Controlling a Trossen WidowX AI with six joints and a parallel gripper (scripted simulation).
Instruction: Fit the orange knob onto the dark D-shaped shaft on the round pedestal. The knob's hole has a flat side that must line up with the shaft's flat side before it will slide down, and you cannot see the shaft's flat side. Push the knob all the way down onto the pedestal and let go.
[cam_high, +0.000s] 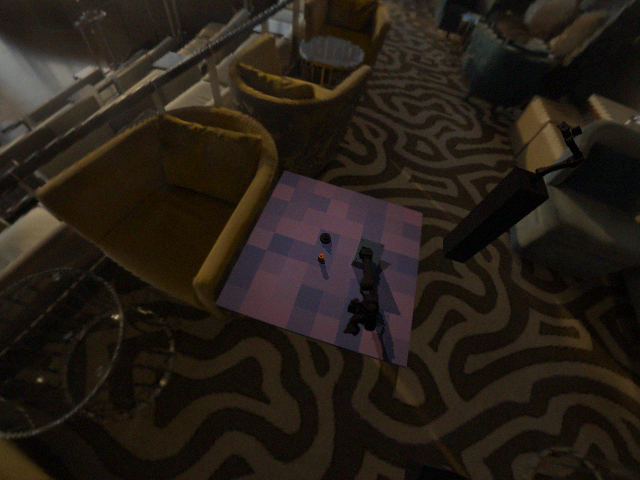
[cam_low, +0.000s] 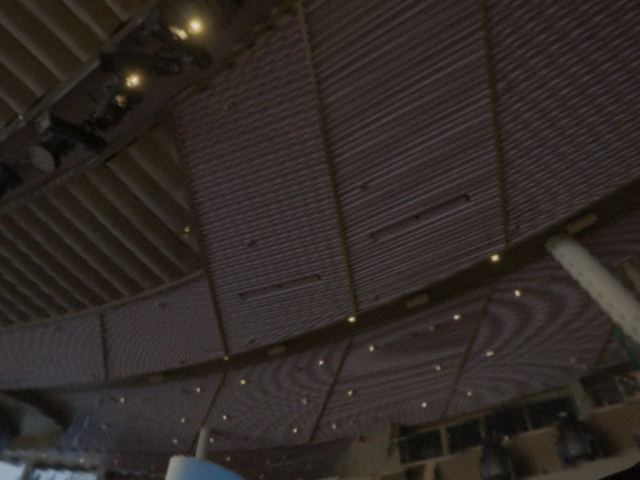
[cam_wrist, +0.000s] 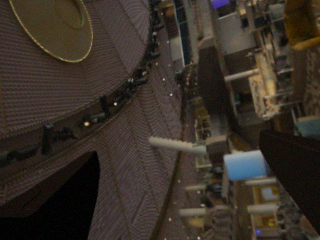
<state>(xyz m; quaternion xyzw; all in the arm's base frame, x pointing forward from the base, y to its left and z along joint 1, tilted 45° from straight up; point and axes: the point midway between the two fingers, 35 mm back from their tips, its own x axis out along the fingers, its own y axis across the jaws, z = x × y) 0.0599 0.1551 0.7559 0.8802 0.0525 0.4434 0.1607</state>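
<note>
Now: the orange knob 210 mm ahead of my gripper tip, 570 mm to the right of it and 540 mm below it. Also, from my gripper tip: dark round pedestal (220 mm ahead, 750 mm to the right, 540 mm below).
</note>
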